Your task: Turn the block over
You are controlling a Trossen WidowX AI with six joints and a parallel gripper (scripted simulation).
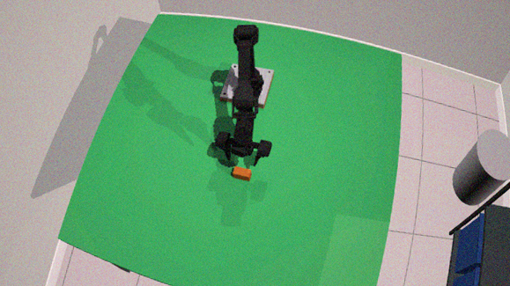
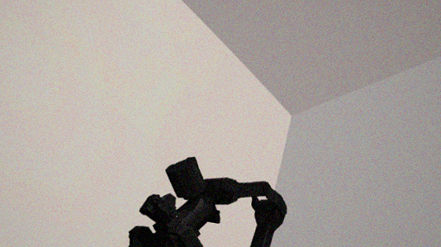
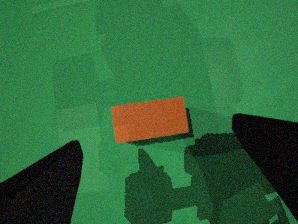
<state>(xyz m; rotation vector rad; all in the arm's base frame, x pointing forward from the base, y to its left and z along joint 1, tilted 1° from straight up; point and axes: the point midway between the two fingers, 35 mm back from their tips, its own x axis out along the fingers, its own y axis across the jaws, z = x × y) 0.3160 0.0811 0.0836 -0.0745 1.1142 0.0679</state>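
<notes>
My gripper tip is now 6 cm above the orange block.
</notes>
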